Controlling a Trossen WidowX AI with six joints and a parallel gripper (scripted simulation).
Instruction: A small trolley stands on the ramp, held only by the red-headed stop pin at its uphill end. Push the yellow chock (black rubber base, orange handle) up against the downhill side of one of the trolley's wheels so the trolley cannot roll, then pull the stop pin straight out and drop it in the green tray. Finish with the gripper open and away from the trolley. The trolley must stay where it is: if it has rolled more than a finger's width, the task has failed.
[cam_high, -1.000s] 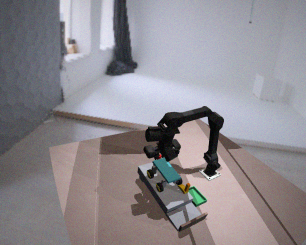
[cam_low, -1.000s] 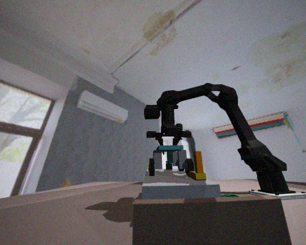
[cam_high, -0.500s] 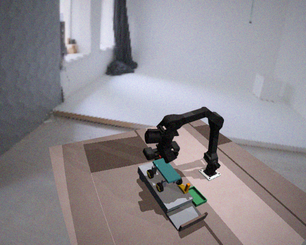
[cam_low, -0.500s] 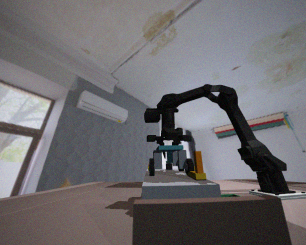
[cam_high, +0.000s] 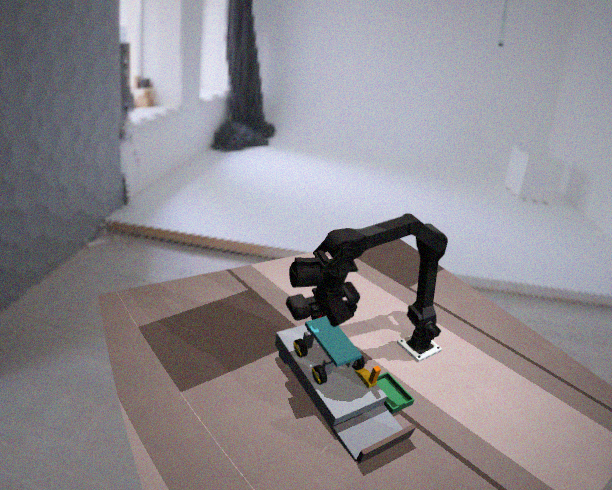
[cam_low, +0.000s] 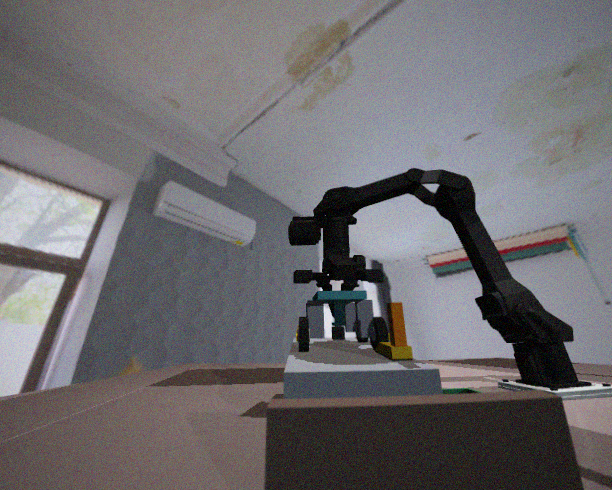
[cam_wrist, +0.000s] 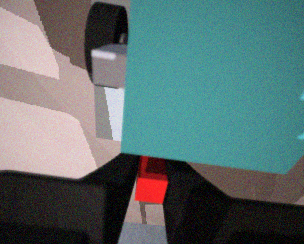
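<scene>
The yellow chock lies 20 cm to the left of my gripper tip, 5 cm below it and 3 cm behind it. From my gripper tip the other things lie so: brown lip (36 cm to the left, 10 cm below, 4 cm ahead); trolley (10 cm to the left, 2 cm below, 2 cm ahead); red-headed stop pin (right at my gripper tip).
</scene>
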